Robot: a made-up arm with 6 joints.
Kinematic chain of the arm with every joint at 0, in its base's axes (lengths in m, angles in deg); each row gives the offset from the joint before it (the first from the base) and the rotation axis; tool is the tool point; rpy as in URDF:
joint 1: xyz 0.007 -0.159 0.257 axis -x
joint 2: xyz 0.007 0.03 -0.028 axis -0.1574 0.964 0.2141
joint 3: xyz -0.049 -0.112 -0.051 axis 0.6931 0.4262 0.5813
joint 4: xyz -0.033 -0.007 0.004 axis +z
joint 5: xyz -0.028 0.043 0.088 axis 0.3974 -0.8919 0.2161
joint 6: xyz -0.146 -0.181 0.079 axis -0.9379 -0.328 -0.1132
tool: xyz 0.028 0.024 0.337 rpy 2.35 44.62 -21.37
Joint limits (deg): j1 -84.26..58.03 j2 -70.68..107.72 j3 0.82..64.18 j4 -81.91..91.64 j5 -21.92..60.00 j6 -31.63..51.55
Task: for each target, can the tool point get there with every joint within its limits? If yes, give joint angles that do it. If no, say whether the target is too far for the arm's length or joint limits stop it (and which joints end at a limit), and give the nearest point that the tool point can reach.
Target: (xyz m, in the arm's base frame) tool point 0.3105 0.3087 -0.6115
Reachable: no: too far | nearest point 0.2117 0.1038 -0.2728 | short by 0.408 m
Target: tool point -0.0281 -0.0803 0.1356
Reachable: no: joint limits stop it (at a limit: joint 1, joint 3, joint 4, joint 5, joint 6) | nearest point -0.1247 0.0275 0.0484 | short by 0.169 m
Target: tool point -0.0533 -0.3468 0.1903
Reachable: no: joint limits stop it (at a limit: joint 1, joint 4, joint 5, joint 6) | nearest point -0.0991 -0.4795 0.1752 | short by 0.141 m
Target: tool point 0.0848 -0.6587 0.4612
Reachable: yes | joints 29.07 11.66 56.98 58.23 36.04 39.86
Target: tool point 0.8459 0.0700 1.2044
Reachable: no: too far | nearest point 0.4064 -0.0836 0.7026 | short by 0.684 m
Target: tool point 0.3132 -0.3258 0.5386
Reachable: yes | joints -30.77 43.66 22.39 -63.32 -8.83 28.11
